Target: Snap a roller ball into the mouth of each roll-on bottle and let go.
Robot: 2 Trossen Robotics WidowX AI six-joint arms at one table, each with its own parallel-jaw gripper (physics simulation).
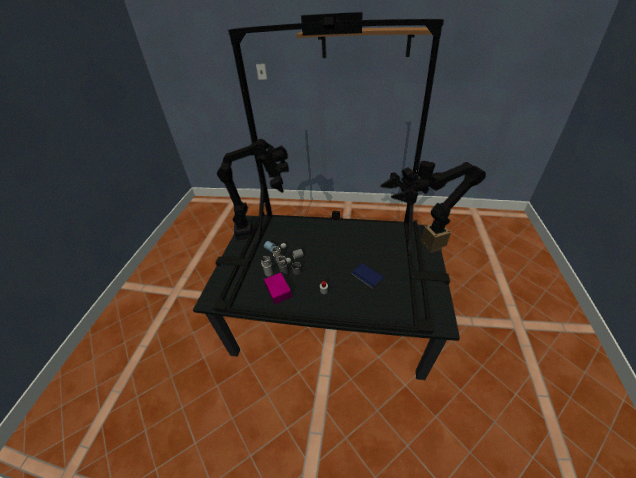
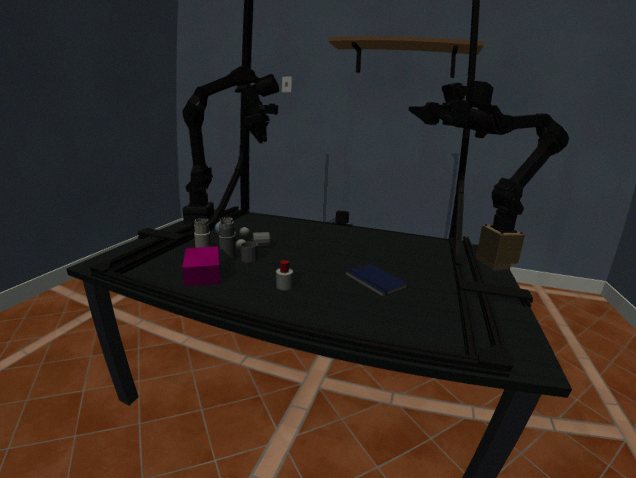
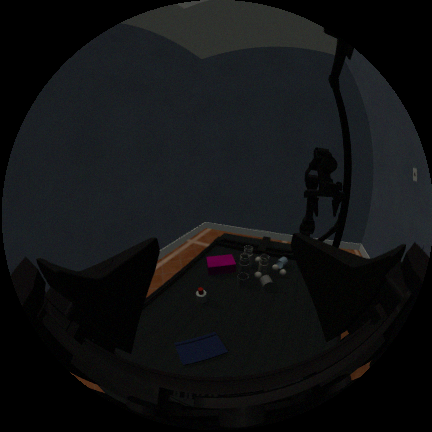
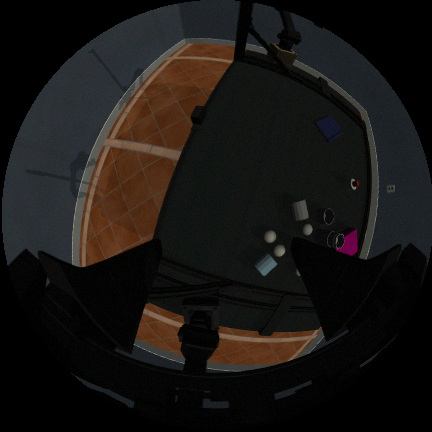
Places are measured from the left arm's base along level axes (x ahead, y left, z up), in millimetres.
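Where they show: left gripper, fingertip midpoint: (image 1: 385, 191) (image 2: 416, 107) (image 3: 226, 243); right gripper, fingertip midpoint: (image 1: 282, 187) (image 2: 263, 142) (image 3: 325, 216) (image 4: 228, 246); left arm's base, origin of the base link: (image 1: 437, 229) (image 2: 503, 229) (image 4: 283, 47); right arm's base, origin of the base link: (image 1: 242, 225) (image 2: 198, 205) (image 4: 200, 318).
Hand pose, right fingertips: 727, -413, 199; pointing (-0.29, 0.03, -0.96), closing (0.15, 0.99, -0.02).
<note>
Things, the pixels of their top centre, and the offset from my right fingertips, as dx, dy, dz.
- short open grey jar, middle of its top: (image 2: 249, 244) (image 4: 328, 215) (image 3: 242, 275) (image 1: 296, 265) +40, +320, -268
- light blue cylinder, middle of its top: (image 4: 267, 266) (image 3: 282, 258) (image 1: 269, 243) +138, +103, -267
- grey-white cylinder, middle of its top: (image 4: 302, 209) (image 2: 260, 232) (image 3: 266, 277) (image 1: 297, 251) +7, +222, -267
- magenta box, middle of its top: (image 2: 201, 256) (image 4: 347, 246) (image 3: 220, 259) (image 1: 277, 284) +161, +413, -264
- red-topped white bottle, middle of its top: (image 2: 284, 262) (image 3: 200, 288) (image 4: 357, 182) (image 1: 323, 282) -50, +491, -250
- blue book, middle of its top: (image 2: 376, 277) (image 3: 199, 347) (image 4: 330, 127) (image 1: 367, 274) -283, +483, -302
Several clear roll-on bottles (image 1: 266, 267) (image 2: 202, 237) (image 3: 244, 261) stand upright at the left of the table, near a short open grey jar (image 1: 296, 268) (image 2: 248, 251) (image 3: 243, 280). Several white balls lie loose around them, one ball (image 1: 283, 245) (image 2: 244, 231) (image 4: 270, 236) towards the back and another ball (image 4: 307, 229) nearer the bottles. Whether any mouth holds a ball is too small to tell. My right gripper (image 1: 279, 189) (image 2: 264, 139) (image 4: 228, 246) is open and empty, high above the back left of the table. My left gripper (image 1: 392, 190) (image 2: 412, 108) (image 3: 226, 243) is open and empty, high at the right.
A light blue cylinder (image 1: 269, 246) (image 4: 266, 265) and a grey-white cylinder (image 1: 297, 253) (image 4: 300, 210) lie near the balls. A magenta box (image 1: 278, 287) (image 2: 201, 265) stands in front of the bottles. A red-topped white bottle (image 1: 323, 288) (image 2: 284, 278) and a blue book (image 1: 367, 275) (image 2: 376, 278) are farther right.
</note>
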